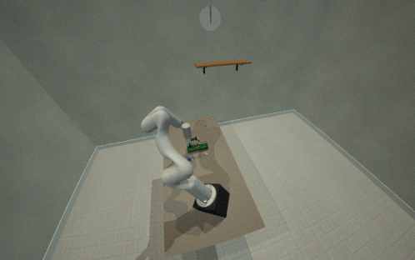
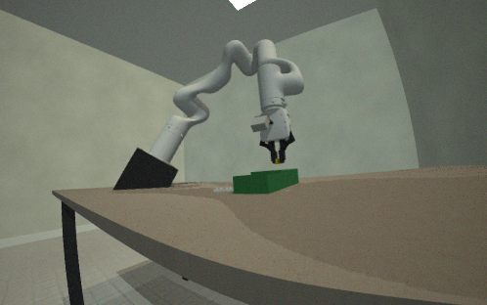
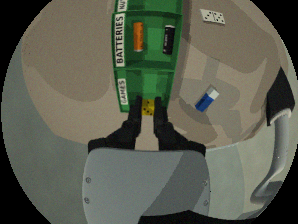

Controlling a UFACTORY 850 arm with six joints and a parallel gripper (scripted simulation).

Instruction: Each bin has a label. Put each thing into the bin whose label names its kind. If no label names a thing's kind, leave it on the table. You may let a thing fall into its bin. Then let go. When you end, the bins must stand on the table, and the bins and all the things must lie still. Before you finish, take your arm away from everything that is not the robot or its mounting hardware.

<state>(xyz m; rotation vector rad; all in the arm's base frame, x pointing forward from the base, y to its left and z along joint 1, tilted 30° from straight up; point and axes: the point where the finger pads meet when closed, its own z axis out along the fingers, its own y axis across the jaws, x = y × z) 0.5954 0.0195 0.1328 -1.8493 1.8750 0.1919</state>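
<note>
Now: the white domino 9 cm behind my hand, 16 cm to the right of it and 8 cm below it. Also, from my hand: orange battery 2 cm ahead, 8 cm to the right, 7 cm below; then yellow die 1 cm below; then black battery 2 cm behind, 9 cm to the right, 7 cm below.
</note>
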